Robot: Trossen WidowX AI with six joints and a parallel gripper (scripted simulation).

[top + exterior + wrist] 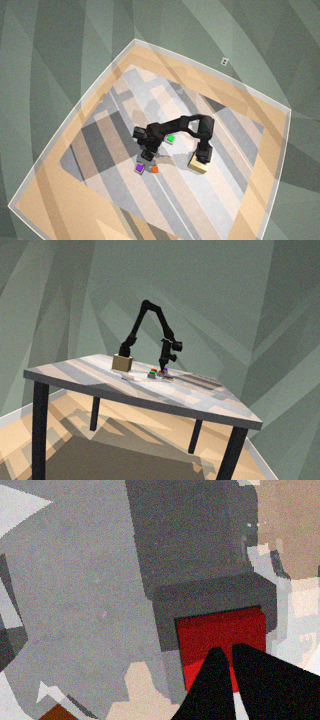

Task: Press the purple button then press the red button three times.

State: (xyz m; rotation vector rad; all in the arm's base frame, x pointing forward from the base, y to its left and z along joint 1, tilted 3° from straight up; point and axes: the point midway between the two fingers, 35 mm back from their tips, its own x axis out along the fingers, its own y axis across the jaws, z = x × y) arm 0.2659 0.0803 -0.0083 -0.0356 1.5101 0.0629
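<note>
Right now my gripper tip is 10 mm above the red button. Also, from my gripper tip: small orange block: 100 mm to the left, 70 mm behind, 20 mm below; green button: 110 mm to the right, 50 mm behind; purple button: 140 mm to the left, 10 mm ahead.
</note>
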